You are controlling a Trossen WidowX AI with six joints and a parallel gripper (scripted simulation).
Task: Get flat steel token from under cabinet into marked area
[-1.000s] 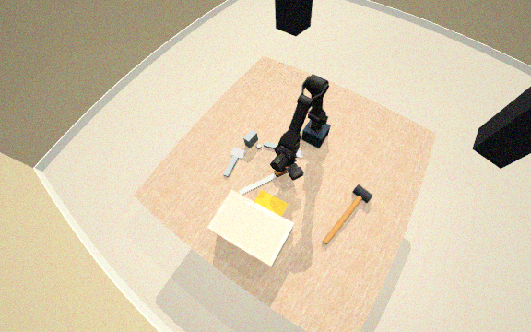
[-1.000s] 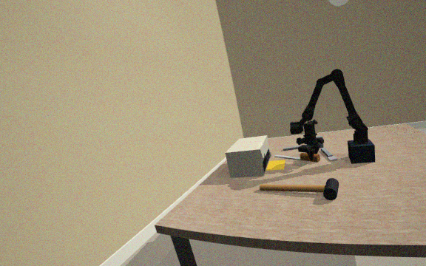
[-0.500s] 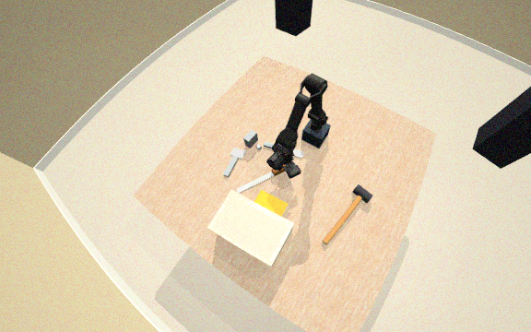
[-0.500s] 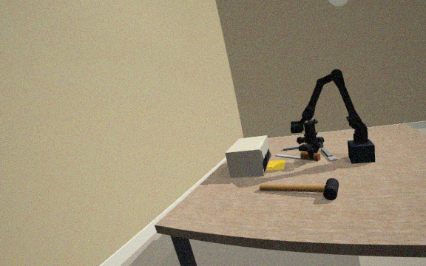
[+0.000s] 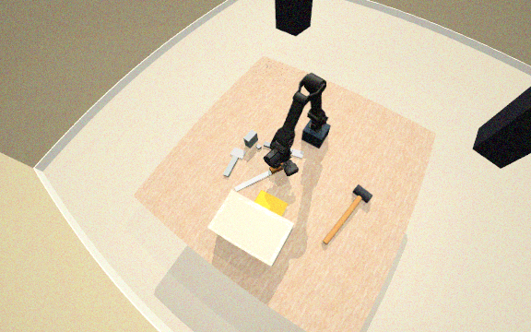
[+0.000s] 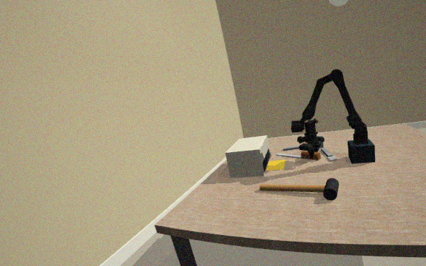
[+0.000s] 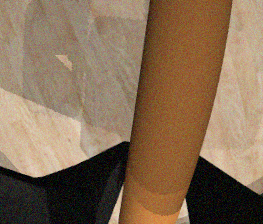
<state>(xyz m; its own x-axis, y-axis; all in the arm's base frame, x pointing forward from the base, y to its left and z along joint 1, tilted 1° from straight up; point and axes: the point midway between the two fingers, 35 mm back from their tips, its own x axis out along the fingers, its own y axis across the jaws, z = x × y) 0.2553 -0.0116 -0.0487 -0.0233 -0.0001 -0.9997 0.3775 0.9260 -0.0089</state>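
Now: gripper tip 17 cm to the left of the tiny cube. From my gripper tip the other things lie so: grey t-shaped tool (22 cm to the right, 14 cm ahead); grey flat tool (8 cm behind, 4 cm to the right); grey block (23 cm to the right, 2 cm above).
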